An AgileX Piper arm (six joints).
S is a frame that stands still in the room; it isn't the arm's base.
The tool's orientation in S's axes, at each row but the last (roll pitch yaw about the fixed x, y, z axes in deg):
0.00, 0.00, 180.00
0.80, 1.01, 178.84
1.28, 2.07, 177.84
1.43, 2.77, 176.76
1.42, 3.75, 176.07
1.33, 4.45, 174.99
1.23, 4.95, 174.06
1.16, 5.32, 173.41
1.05, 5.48, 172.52
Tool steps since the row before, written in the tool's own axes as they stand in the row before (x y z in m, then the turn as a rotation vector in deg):
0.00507, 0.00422, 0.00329, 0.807, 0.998, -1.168
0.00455, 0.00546, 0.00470, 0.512, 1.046, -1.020
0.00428, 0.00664, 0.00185, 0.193, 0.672, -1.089
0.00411, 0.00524, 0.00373, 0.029, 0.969, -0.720
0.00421, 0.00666, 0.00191, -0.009, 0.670, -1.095
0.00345, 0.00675, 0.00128, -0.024, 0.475, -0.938
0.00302, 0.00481, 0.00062, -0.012, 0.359, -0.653
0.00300, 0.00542, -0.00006, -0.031, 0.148, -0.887
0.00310, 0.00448, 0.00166, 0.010, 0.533, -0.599
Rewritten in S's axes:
-0.00507, -0.00422, 0.00329, -0.807, -0.998, -1.168
-0.00474, -0.00530, 0.00469, -0.516, -1.050, -1.014
-0.00459, -0.00643, 0.00184, -0.180, -0.690, -1.080
-0.00458, -0.00489, 0.00366, -0.051, -0.985, -0.696
-0.00478, -0.00630, 0.00179, 0.032, -0.701, -1.075
-0.00412, -0.00638, 0.00116, 0.052, -0.503, -0.922
-0.00355, -0.00445, 0.00046, 0.029, -0.378, -0.642
-0.00359, -0.00504, -0.00023, 0.093, -0.178, -0.877
-0.00380, -0.00399, 0.00144, -0.025, -0.545, -0.587

